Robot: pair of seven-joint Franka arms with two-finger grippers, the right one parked.
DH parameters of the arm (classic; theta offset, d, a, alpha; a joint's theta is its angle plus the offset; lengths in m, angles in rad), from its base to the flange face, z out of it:
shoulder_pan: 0 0.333 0 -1.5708
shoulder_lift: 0 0 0 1.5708
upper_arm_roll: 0 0.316 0.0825 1.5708
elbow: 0 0 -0.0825 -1.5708
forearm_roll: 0 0.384 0 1.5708
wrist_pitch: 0 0 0.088 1.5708
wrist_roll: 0 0.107 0 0
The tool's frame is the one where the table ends.
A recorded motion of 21 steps. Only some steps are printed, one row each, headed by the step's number.
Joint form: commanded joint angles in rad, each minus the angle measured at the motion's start. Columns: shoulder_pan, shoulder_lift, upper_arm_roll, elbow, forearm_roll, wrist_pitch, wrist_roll.
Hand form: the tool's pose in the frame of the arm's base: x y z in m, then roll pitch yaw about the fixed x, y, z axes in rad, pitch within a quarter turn. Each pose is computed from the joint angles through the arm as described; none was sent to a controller.
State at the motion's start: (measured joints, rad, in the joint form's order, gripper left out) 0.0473 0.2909 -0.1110 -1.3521 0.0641 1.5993 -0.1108
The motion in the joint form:
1: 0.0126 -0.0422 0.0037 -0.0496 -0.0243 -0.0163 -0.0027
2: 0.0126 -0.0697 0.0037 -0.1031 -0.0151 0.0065 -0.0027
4: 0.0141 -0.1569 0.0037 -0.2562 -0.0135 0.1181 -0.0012
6: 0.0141 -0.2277 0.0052 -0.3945 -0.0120 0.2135 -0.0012
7: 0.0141 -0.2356 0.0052 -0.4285 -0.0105 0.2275 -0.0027
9: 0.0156 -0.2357 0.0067 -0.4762 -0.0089 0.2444 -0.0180
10: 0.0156 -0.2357 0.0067 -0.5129 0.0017 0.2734 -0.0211
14: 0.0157 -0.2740 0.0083 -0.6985 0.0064 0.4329 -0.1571
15: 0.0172 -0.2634 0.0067 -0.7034 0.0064 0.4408 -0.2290
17: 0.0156 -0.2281 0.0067 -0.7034 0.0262 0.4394 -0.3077
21: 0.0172 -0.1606 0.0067 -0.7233 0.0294 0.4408 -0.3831
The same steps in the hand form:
1: 0.6272 -0.0175 0.5587 -3.1208 0.0641 0.0674
2: 0.6202 -0.0175 0.5525 -3.1086 0.0660 0.0656
4: 0.6013 -0.0193 0.5422 -3.1035 0.0201 0.0593
6: 0.5829 -0.0202 0.5260 -3.0983 -0.0080 0.0552
7: 0.5787 -0.0202 0.5154 -3.0950 0.0038 0.0555
9: 0.5740 -0.0184 0.4942 -3.0900 0.0335 0.0724
10: 0.5714 -0.0177 0.4793 -3.0797 0.0399 0.0707
14: 0.5487 -0.0176 0.4272 -3.0739 0.0189 0.1963
15: 0.5494 -0.0177 0.4198 -3.0718 0.0216 0.2675
17: 0.5521 -0.0173 0.4004 -3.0442 0.0449 0.3353
21: 0.5500 -0.0159 0.3547 -3.0076 0.1164 0.4125

